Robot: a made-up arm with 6 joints.
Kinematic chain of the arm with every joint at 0, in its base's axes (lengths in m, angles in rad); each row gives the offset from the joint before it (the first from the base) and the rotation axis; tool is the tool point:
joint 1: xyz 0 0 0.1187 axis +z
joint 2: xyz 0 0 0 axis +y
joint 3: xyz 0 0 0.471 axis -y
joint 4: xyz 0 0 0 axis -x
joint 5: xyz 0.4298 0 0 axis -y
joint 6: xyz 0 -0.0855 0 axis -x
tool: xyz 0 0 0
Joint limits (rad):
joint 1: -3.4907..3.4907
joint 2: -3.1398..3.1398
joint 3: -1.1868..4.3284
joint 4: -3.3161..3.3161
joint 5: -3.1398..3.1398
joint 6: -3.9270..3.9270
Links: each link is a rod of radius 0.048 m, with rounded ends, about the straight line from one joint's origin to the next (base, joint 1, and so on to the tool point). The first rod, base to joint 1, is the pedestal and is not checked.
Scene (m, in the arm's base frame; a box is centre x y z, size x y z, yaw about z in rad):
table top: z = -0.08
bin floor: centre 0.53 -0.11 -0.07 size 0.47 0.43 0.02 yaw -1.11
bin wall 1: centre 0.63 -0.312 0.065 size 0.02 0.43 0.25 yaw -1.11
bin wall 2: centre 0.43 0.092 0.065 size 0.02 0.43 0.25 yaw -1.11
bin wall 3: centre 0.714 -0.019 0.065 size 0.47 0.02 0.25 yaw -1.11
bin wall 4: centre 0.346 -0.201 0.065 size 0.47 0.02 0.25 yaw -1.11
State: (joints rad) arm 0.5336 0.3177 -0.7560 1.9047 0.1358 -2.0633
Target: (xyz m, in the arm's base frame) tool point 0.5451 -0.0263 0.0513
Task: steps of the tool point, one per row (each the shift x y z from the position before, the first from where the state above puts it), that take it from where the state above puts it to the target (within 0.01 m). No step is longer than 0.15 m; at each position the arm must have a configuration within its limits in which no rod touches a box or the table.
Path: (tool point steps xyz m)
1: 0.0586 0.0259 0.0852
2: 0.0372 0.0143 0.0995
3: 0.0147 0.0011 0.1063
4: 0.0586 -0.0916 -0.0718
5: 0.0293 -0.1059 -0.0723
6: -0.0033 -0.1094 -0.0707
7: 0.0144 -0.0012 -0.1274
8: -0.0144 0.0012 -0.1244

